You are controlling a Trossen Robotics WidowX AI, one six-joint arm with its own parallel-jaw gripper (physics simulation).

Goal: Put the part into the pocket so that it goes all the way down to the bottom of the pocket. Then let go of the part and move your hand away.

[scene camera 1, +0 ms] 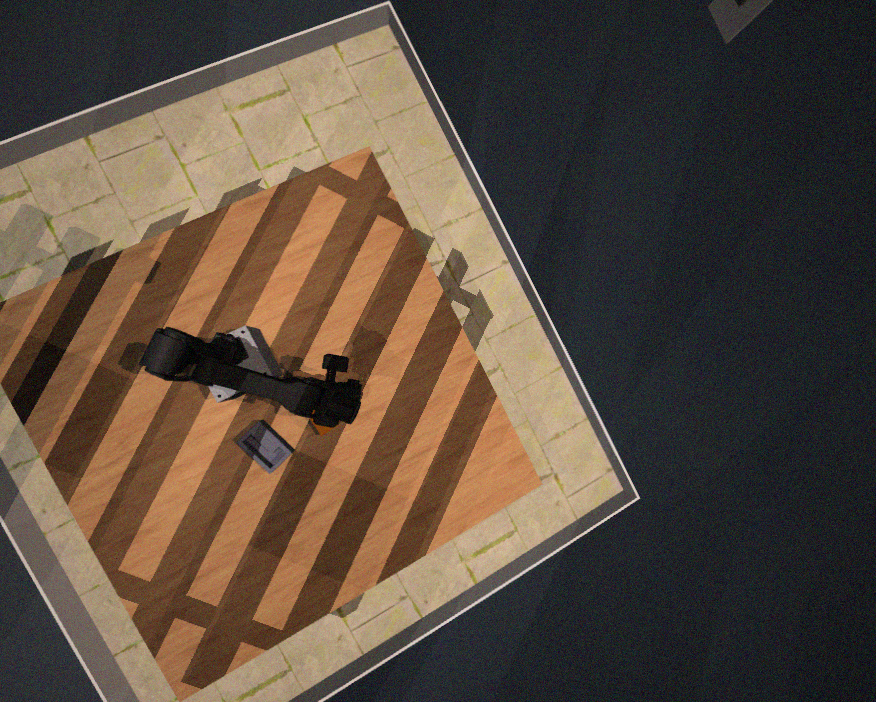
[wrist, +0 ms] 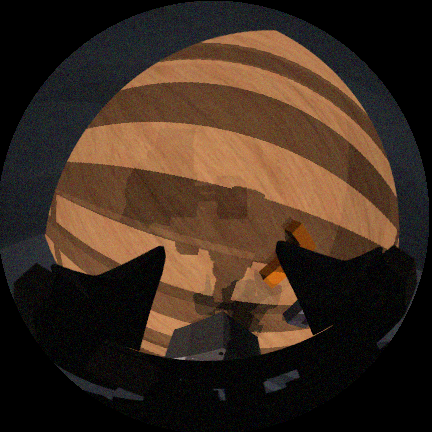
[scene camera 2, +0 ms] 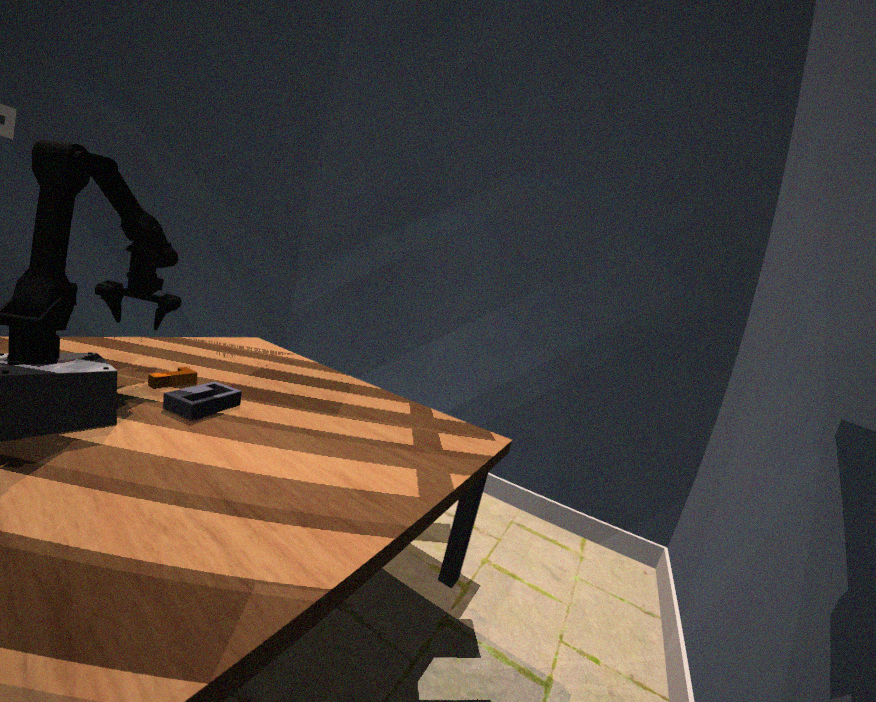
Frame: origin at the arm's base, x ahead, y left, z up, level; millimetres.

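Seen in the pictures: gripper, between the fingertips: (wrist: 221,249) (scene camera 2: 137,326); arm's base, origin of its link: (scene camera 1: 233,352) (scene camera 2: 32,360).
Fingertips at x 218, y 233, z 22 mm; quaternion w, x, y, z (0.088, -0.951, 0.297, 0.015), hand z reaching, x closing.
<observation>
Offsets run from my fingertips to a thing's top centre. Level surfaces: height alone.
The orange part @[97 mm down, 56 mm ahead, 112 mm right] (scene camera 1: 321,429) (scene camera 2: 173,378) (wrist: 303,238) lies on the table beside the pocket block. It is L-shaped or stepped, and the arm covers most of it in scene camera 1. In the wrist view a finger hides its middle. The dark grey-blue pocket block @[91 mm down, 71 mm ahead, 298 mm right] (scene camera 1: 280,462) (scene camera 2: 191,406) (wrist: 295,316) sits on the table with its recess facing up and no part in it; the wrist view shows a small piece of it behind a finger. My gripper (scene camera 1: 333,394) (scene camera 2: 137,324) (wrist: 221,249) is open and empty, pointing down, well above the table and to one side of the part.
The grey arm base (scene camera 1: 257,352) (scene camera 2: 58,402) (wrist: 200,340) stands near the pocket block and the part. The striped shadows fall across the wooden table @[127 mm down] (scene camera 1: 482,457) (scene camera 2: 292,541) (wrist: 225,160). The table's edge shows in both scene views, with tiled floor (scene camera 1: 380,80) (scene camera 2: 614,628) around it.
</observation>
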